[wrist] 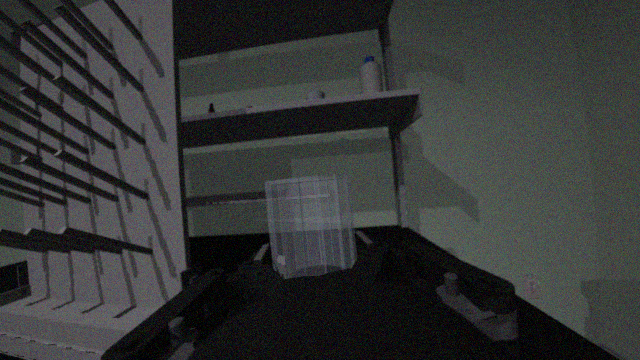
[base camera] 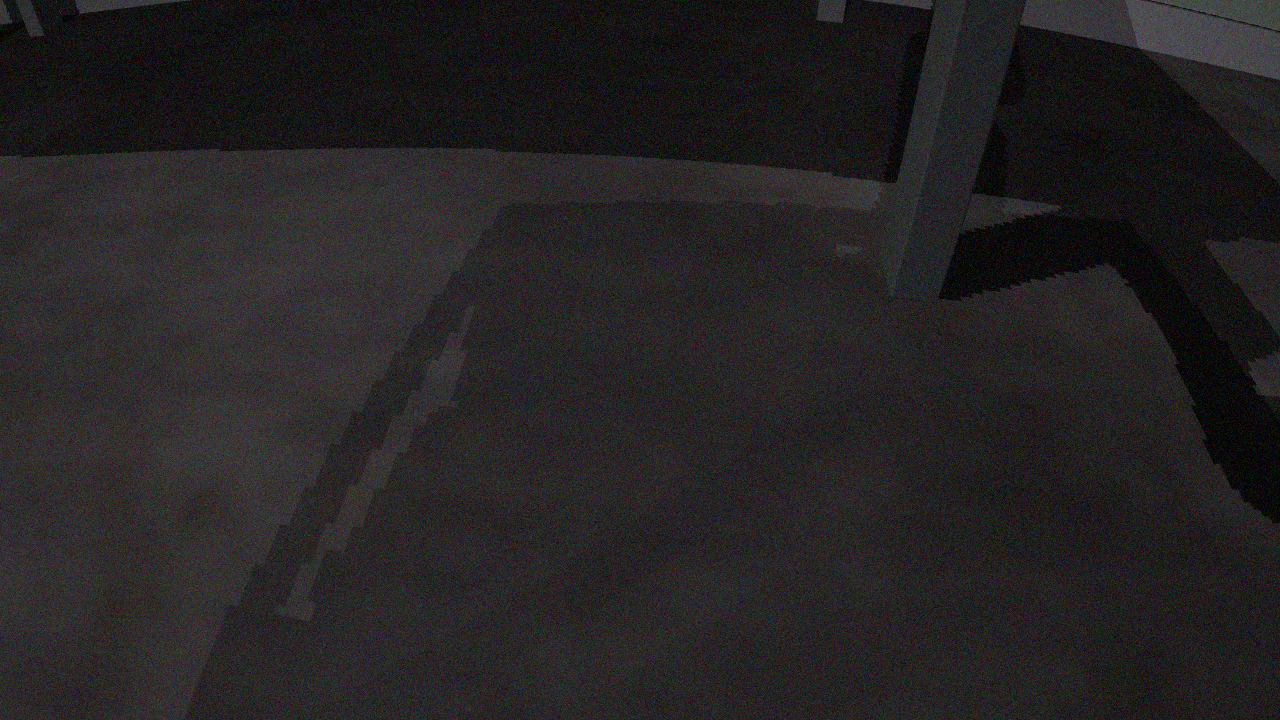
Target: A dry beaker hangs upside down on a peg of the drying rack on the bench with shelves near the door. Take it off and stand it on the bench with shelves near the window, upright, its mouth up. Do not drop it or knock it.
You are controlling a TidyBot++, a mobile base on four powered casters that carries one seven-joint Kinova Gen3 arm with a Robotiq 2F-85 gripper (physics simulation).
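Frame: origin at the arm's base, x ahead, y left, z up, level; metres.
Seen in the pictures: gripper, fingertip midpoint: [wrist: 314, 248].
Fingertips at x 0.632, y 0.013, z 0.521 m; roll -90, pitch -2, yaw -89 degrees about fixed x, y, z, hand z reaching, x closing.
Offsets run from my fingertips to a thing's middle. "*": to the spot under its first point. Level surfaces: height alone.
The clear beaker {0.002 m back, 0.000 m left, 0.017 m up} [wrist: 311, 220] stands out pale in the middle of the wrist view, between the fingertips. Its walls look close to vertical in that view; which end is its mouth is hard to tell. My gripper [wrist: 314, 248] is shut on the beaker, with one fingertip at each side of it. The pale drying rack [wrist: 162, 220] with rows of dark pegs is at the left, and the beaker shows to the right of the peg tips, apart from them in this view. The beaker and gripper do not show in the base view.
A shelf {0.282 m up} [wrist: 300, 114] behind the beaker carries a white bottle {* 0.418 m ahead, 0.230 m right, 0.392 m up} [wrist: 370, 77] with a blue cap and small items. A green wall [wrist: 525, 150] is at the right. In the base view a grey bench leg {* 0.100 m back, 0.244 m right, 0.794 m down} [base camera: 948, 161] rises from the dark floor {0.918 m down} [base camera: 626, 447] at the right.
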